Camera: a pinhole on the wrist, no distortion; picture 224 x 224 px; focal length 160.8 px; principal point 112.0 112.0 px. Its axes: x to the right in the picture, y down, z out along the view. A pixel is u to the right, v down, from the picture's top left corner.
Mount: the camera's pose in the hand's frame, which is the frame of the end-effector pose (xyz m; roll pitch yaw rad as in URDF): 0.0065 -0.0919 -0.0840 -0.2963 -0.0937 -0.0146
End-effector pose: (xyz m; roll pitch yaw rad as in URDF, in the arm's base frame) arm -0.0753 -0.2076 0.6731 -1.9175 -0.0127 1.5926
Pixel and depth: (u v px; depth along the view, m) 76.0 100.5 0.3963
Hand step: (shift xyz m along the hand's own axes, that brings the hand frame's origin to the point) -0.1168 -0.0015 0.2933
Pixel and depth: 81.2 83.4 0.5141
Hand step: -0.1391 -0.0271 0.4229
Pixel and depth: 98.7 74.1 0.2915
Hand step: -0.0452 -0.0717 0.2113
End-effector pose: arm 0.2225 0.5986 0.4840 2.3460 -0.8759 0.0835
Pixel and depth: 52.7 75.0 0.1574
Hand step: -0.0662 -0.0795 0.0710
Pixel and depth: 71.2 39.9 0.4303
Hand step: -0.1468 -0.1486 0.3716
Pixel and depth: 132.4 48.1 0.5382
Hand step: 0.0198 -0.1395 0.4971
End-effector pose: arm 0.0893 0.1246 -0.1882 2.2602 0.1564 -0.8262
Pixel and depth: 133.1 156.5 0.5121
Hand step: 0.0356 0.1928 0.3687
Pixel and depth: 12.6 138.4 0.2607
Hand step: -0.1744 0.0278 0.1367
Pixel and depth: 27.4 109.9 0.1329
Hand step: -0.0745 -0.0536 0.0365
